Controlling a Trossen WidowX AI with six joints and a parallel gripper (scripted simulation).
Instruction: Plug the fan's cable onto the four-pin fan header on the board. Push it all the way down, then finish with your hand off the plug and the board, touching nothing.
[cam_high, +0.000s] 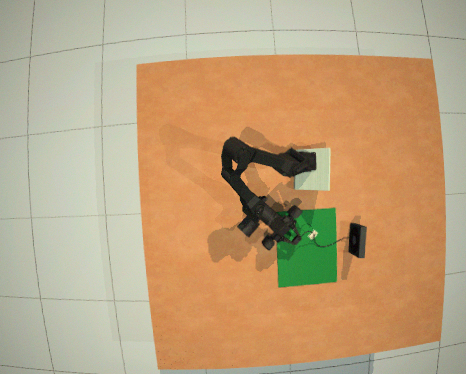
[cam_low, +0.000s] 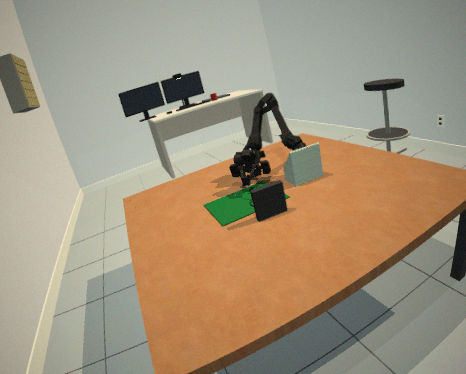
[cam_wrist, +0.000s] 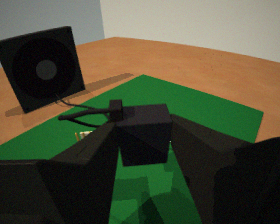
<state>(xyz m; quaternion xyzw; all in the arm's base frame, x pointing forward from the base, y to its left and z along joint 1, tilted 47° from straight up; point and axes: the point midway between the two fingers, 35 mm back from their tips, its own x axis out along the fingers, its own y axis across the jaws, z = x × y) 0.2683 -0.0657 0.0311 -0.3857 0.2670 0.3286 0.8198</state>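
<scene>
Right now the pale fan header is 1 cm behind my gripper tip, 7 cm to the left of it and 7 cm below it. Also, from my gripper tip: green board 4 cm ahead, 5 cm to the left, 9 cm below; then dark fan plug 1 cm below; then black fan 1 cm ahead, 23 cm to the left, 1 cm below.
</scene>
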